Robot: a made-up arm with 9 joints.
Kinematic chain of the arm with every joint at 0, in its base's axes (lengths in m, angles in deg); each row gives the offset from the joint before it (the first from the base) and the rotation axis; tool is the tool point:
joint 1: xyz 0 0 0.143 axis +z
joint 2: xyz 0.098 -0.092 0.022 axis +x
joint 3: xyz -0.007 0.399 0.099 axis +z
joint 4: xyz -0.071 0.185 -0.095 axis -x
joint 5: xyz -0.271 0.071 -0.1 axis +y
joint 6: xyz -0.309 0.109 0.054 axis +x
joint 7: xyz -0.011 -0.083 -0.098 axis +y
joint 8: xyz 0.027 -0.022 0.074 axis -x
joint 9: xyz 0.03 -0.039 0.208 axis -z
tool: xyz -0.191 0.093 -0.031
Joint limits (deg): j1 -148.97..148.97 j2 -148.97..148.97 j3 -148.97..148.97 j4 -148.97..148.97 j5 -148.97..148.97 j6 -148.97..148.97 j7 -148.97..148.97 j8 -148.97..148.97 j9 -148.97..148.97
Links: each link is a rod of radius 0.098 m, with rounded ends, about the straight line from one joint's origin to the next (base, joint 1, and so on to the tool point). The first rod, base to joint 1, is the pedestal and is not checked.
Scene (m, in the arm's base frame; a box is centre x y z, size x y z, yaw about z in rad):
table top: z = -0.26
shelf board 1: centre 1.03 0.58 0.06 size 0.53 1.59 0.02 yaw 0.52
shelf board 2: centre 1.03 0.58 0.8 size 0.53 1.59 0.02 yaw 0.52
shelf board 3: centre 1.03 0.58 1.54 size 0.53 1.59 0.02 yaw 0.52
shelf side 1: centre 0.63 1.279 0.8 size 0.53 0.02 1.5 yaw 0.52
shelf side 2: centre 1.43 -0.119 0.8 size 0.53 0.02 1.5 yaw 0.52
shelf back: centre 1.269 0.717 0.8 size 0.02 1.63 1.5 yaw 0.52
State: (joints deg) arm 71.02 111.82 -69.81 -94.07 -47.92 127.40 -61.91 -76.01 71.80
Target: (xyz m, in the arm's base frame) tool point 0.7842 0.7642 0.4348
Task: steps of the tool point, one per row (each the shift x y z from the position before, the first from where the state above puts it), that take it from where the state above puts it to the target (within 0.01 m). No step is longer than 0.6 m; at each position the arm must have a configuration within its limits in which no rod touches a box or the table.
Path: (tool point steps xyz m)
1: -0.2762 -0.0054 0.2511
2: -0.4393 -0.2254 0.1127
3: -0.4261 -0.3707 -0.1853
4: -0.2126 -0.3188 -0.4531
5: 0.3319 0.0790 0.1981
6: 0.3750 0.2342 -0.0138
7: 0.2198 0.4008 -0.2576
8: -0.1536 0.3871 -0.3797
9: 0.2395 0.0522 0.0148
10: 0.1628 0.1782 -0.0149

